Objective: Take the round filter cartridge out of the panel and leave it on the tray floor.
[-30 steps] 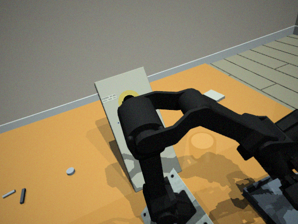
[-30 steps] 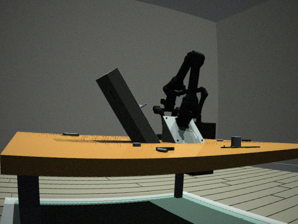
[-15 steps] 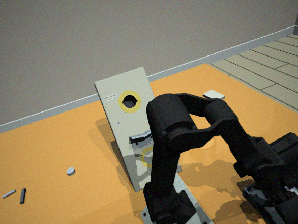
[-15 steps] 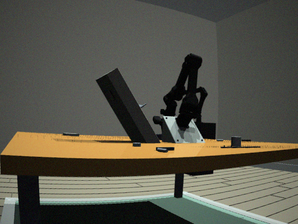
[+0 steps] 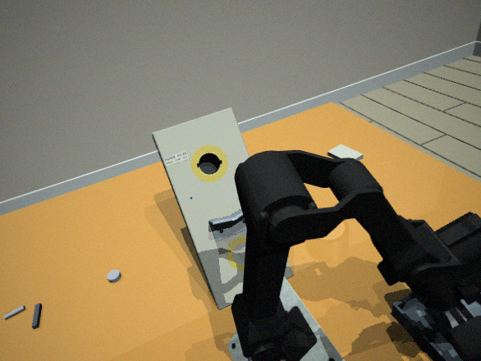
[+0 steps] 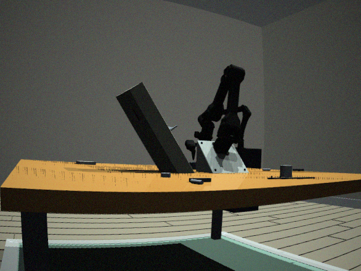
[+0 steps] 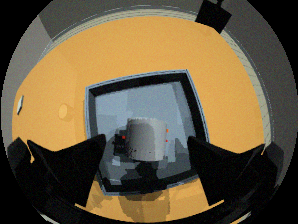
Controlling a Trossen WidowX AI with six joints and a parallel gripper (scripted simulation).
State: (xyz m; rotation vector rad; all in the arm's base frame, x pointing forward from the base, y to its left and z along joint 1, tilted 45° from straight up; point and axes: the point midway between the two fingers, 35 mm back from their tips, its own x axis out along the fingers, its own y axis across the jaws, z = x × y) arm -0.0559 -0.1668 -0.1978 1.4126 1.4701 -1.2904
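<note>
Now: gripper tip 20 mm above the round filter cartridge. From my gripper tip the other things lie so: panel: 370 mm ahead, 280 mm to the left, 120 mm above; then tray: 40 mm below, 10 mm to the right; then ledge: 310 mm ahead, 280 mm to the left, 100 mm above.
</note>
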